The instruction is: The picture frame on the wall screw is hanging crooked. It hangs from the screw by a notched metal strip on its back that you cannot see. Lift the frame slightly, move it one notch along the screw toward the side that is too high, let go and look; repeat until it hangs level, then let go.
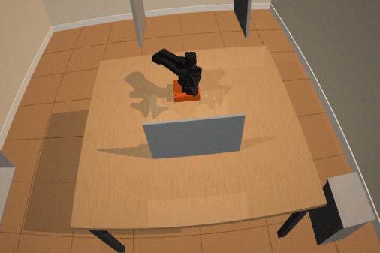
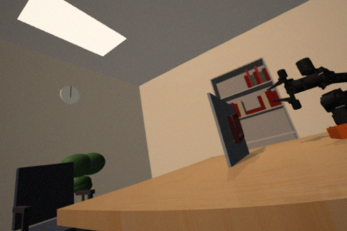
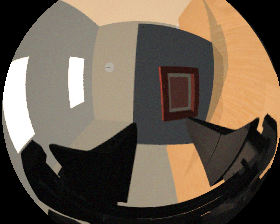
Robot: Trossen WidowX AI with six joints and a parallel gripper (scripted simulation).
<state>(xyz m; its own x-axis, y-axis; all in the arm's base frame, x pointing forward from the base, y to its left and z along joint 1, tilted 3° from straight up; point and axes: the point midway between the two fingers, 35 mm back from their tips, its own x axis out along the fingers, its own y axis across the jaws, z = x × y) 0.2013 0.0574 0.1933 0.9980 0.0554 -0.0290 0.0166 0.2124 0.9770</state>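
Right now my gripper tip is 20 cm short of the dark red picture frame and 10 cm above it. Round my gripper tip: grey wall panel: 21 cm ahead, 1 cm to the right, 10 cm below.
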